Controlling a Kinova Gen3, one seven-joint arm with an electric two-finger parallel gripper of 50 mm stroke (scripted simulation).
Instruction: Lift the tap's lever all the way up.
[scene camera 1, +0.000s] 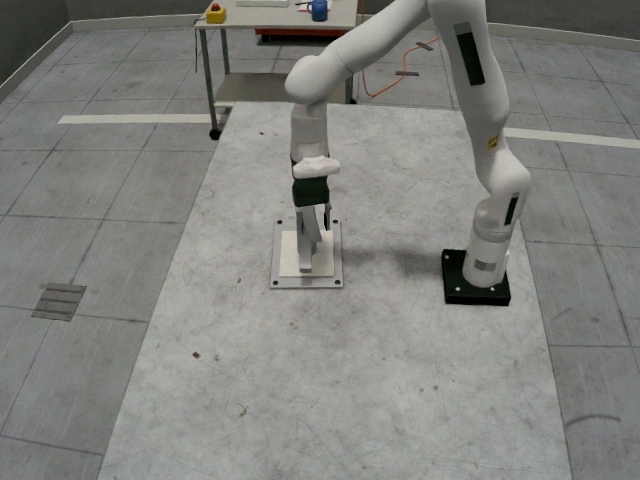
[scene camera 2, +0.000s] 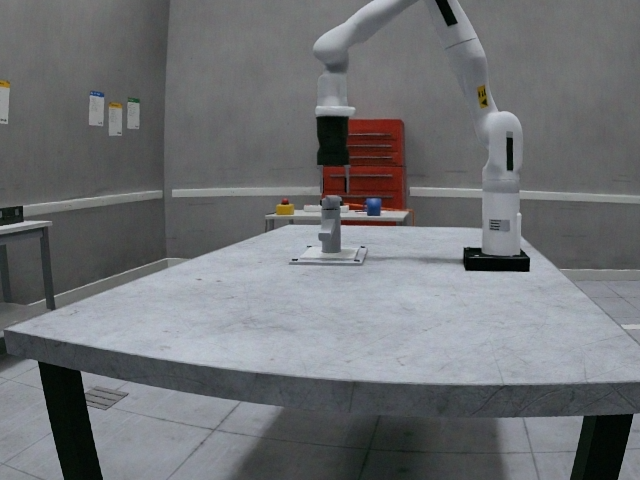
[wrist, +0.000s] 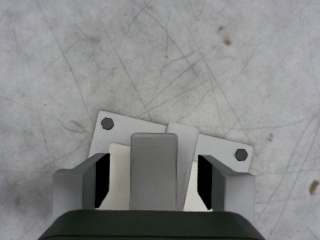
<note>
In view: the gripper (scene camera 2: 334, 192) and a tap (scene camera 2: 330, 233).
The gripper shows as well in scene camera 1 (scene camera 1: 313, 229) and in the wrist view (wrist: 153, 172). The tap is seen too in the wrist view (wrist: 188, 199).
</note>
